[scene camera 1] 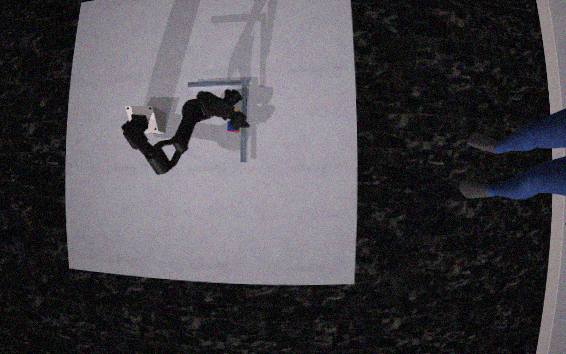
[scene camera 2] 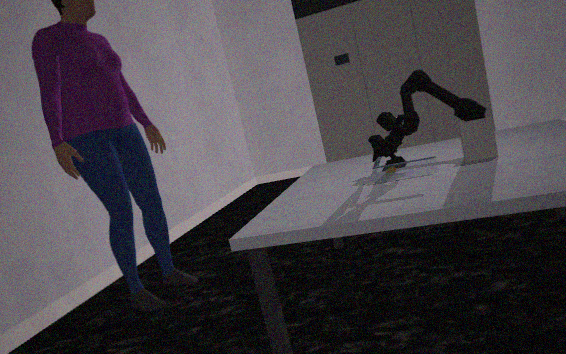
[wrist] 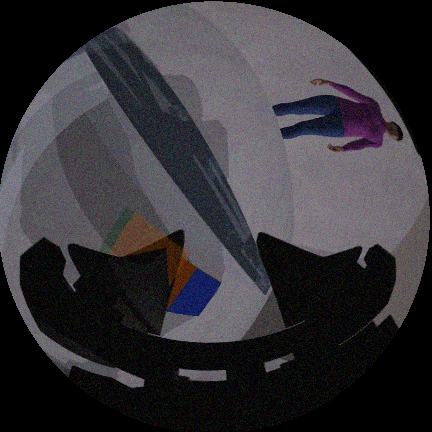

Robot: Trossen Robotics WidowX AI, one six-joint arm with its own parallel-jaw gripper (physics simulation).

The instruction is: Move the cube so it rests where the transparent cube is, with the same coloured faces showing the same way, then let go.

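Places are measured from the arm's base along level axes (x left, y back, z up), in metres.
Pixels of known places: gripper, fingertip midpoint: [scene camera 1: 245, 123]; arm's base at its link origin: [scene camera 1: 140, 121] [scene camera 2: 479, 130].
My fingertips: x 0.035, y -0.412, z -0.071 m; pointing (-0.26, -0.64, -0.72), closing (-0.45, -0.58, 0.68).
Ahead of a thing's pixels: the offset from my fingertips to its top centre. "spot": to the spot under its first point. Level surfaces: height alone.
The cube {dz +0.005, dx -0.015, dy +0.049 m} [scene camera 1: 232, 128] [wrist: 195, 294] is low by the gripper, with blue and red showing in scene camera 1 and blue and orange in the wrist view. The transparent cube {dz +0.005, dx +0.035, dy +0.052 m} [wrist: 142, 227], with faint orange and green faces, lies beside it, partly hidden by the left finger. In scene camera 2 a yellow-orange patch [scene camera 2: 391, 170] shows under the gripper; I cannot tell which cube it belongs to. My gripper [scene camera 1: 236, 108] [scene camera 2: 386, 155] [wrist: 221, 236] is low over the table, its fingers apart. The left finger overlaps the cube; a gap shows between the cube and the right finger.
A blue-grey bar [scene camera 1: 243, 147] [wrist: 185, 145] runs close beside the cube and passes near the right finger. Another bar {spot: dz +0.025, dx +0.139, dy +0.147 m} [scene camera 1: 212, 84] meets it at a corner. The arm's shadows fall on the table {dz -0.035 m} [scene camera 1: 215, 225] [scene camera 2: 280, 227]. A person [scene camera 2: 85, 80] [wrist: 360, 117] stands beyond the table.
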